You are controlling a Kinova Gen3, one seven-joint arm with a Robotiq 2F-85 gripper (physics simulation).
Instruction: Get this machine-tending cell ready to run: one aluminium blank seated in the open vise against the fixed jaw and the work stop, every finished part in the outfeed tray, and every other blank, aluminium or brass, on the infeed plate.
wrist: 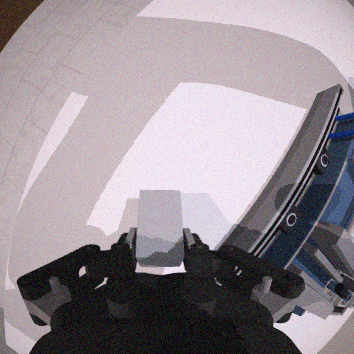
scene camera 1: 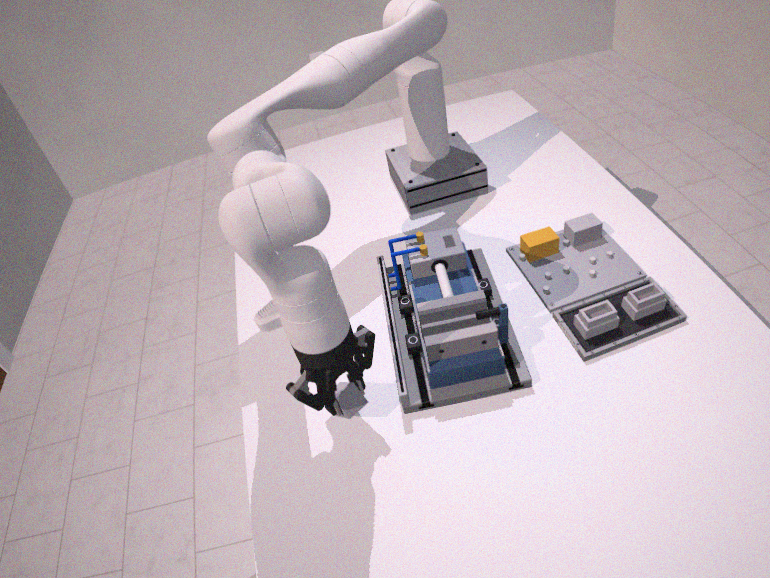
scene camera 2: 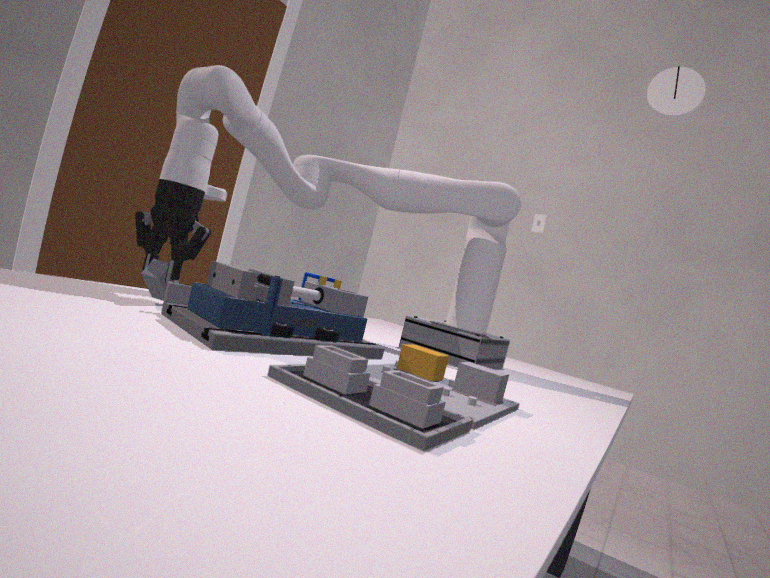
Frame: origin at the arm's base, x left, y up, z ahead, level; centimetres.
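Seen in the pictures: gripper, fingertip midpoint: (wrist: 159,237) (scene camera 1: 347,402) (scene camera 2: 159,279); arm's base at its link origin: (scene camera 1: 429,151) (scene camera 2: 465,328).
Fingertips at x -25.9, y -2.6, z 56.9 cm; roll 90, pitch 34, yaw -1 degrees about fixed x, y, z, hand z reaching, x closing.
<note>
Pixels of each thing's top centre, then the offset from my fingertips to it. "pt": a spot on its surface instead.
- grey aluminium blank at its top centre: (wrist: 158,244) (scene camera 1: 338,386) (scene camera 2: 166,261) dx -0.4, dy +3.2, dz -0.6 cm
- vise at its top centre: (scene camera 1: 442,282) (scene camera 2: 289,276) dx +17.6, dy +5.7, dz -12.8 cm
- blue work stop post at a spot on its surface: (scene camera 2: 273,304) (scene camera 1: 507,322) pt dx +25.2, dy +2.0, dz -5.4 cm
- outfeed tray at a spot on its surface: (scene camera 1: 634,340) pt dx +44.2, dy -3.8, dz +0.0 cm
- brass blank at its top centre: (scene camera 2: 425,350) (scene camera 1: 539,236) dx +37.8, dy +0.2, dz -23.7 cm
- infeed plate at its top centre: (scene camera 2: 432,386) (scene camera 1: 574,260) dx +42.8, dy -3.4, dz -19.3 cm
My gripper (scene camera 1: 348,398) (scene camera 2: 160,273) (wrist: 159,237) is shut on a grey aluminium blank (scene camera 1: 352,400) (scene camera 2: 157,278) (wrist: 160,220), low over the table beside the vise (scene camera 1: 466,370) (scene camera 2: 248,314) (wrist: 320,200). The blank looks tilted in the scene views; whether it touches the table is unclear. The fixed jaw (scene camera 1: 463,342) and the blue work stop post (scene camera 1: 503,323) (scene camera 2: 273,304) stand at the vise's near end. Two pocketed finished parts (scene camera 1: 597,320) (scene camera 1: 644,301) (scene camera 2: 335,370) (scene camera 2: 407,398) sit in the outfeed tray (scene camera 1: 634,340). A brass blank (scene camera 1: 539,243) (scene camera 2: 422,362) and an aluminium blank (scene camera 1: 583,230) (scene camera 2: 480,382) stand on the infeed plate (scene camera 1: 612,273).
The robot's base (scene camera 1: 435,171) (scene camera 2: 454,342) stands behind the vise. Blue pipes (scene camera 1: 393,261) with yellow fittings rise at the vise's back corner. Black clamps (scene camera 1: 412,340) (wrist: 289,220) line its side facing the gripper. The table's left edge lies close to the gripper.
</note>
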